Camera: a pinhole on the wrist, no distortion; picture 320 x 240 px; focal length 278.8 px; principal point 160.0 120.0 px. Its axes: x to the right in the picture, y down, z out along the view. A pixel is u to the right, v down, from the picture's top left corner.
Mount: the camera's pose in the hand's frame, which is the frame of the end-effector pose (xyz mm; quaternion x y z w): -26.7 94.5 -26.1 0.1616 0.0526 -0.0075 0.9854
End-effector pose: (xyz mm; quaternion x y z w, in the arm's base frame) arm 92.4 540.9 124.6 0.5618 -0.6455 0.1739 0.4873
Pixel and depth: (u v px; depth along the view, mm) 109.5 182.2 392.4
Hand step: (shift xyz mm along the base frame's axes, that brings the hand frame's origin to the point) -216.7 -246.1 -204.5
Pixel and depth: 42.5 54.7 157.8
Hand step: -67.4 -44.9 -116.2
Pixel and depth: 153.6 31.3 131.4
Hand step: -50.2 -51.6 -49.8
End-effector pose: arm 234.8 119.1 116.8 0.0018 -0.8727 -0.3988 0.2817
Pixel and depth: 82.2 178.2 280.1
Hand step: -54.7 242.0 -132.8
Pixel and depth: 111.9 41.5 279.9
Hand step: -81.7 115.0 -186.4
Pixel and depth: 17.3 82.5 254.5
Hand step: -0.5 167.3 -191.4
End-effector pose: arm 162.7 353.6 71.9 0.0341 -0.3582 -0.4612 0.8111
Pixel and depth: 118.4 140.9 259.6
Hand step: -130.6 109.7 160.1
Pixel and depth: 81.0 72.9 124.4
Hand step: -44.7 82.7 51.4
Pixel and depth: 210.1 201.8 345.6
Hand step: -117.7 78.8 312.2
